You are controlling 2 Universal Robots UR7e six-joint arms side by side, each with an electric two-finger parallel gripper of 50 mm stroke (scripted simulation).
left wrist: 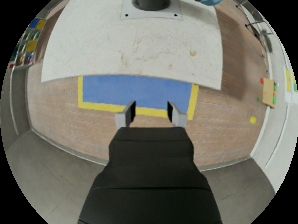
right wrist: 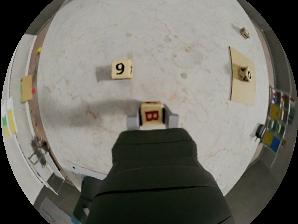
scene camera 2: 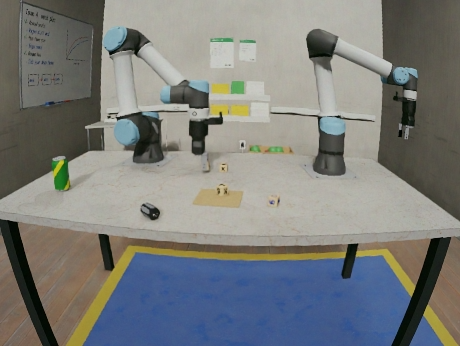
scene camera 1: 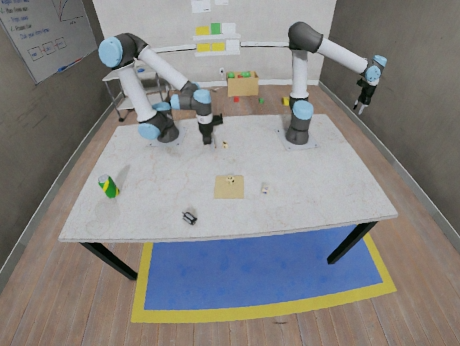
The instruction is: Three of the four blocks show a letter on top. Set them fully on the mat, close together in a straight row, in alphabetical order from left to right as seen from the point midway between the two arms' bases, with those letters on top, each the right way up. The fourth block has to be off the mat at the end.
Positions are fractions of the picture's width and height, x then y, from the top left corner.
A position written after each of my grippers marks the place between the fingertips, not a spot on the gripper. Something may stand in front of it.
I see my left gripper (left wrist: 0.51,0.48), my right gripper (right wrist: 0.51,0.49) and a tan mat (right wrist: 0.82,0.42).
The left wrist view does not show the tan mat: it is out of frame.
